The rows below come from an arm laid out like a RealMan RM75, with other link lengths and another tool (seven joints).
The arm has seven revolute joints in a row. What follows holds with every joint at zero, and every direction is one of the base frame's.
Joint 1 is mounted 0.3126 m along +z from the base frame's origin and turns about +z.
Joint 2 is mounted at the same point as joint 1 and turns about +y.
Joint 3 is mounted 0.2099 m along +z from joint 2 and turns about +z.
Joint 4 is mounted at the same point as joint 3 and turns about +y.
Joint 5 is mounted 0.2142 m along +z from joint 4 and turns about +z.
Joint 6 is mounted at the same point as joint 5 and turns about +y.
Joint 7 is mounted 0.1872 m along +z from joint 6 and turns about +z.
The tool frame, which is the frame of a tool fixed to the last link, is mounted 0.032 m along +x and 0.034 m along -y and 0.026 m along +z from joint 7; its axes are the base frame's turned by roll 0, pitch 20.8 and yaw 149.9 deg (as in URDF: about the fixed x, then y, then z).
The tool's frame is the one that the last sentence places.
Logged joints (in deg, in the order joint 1, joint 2, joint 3, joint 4, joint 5, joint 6, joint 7), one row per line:
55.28 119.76 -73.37 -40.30 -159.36 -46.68 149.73
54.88 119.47 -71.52 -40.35 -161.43 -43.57 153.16
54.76 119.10 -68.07 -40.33 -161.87 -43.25 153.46
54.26 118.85 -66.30 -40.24 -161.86 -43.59 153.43
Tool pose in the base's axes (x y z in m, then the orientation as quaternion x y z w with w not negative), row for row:
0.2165 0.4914 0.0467 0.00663 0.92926 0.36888 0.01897
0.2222 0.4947 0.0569 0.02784 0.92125 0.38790 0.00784
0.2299 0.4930 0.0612 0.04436 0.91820 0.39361 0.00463
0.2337 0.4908 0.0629 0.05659 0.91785 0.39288 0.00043
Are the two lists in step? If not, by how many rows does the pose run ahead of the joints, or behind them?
The pose runs 1 row ahead of the joints: the pose in row i belongs to the joints in row i + 1.
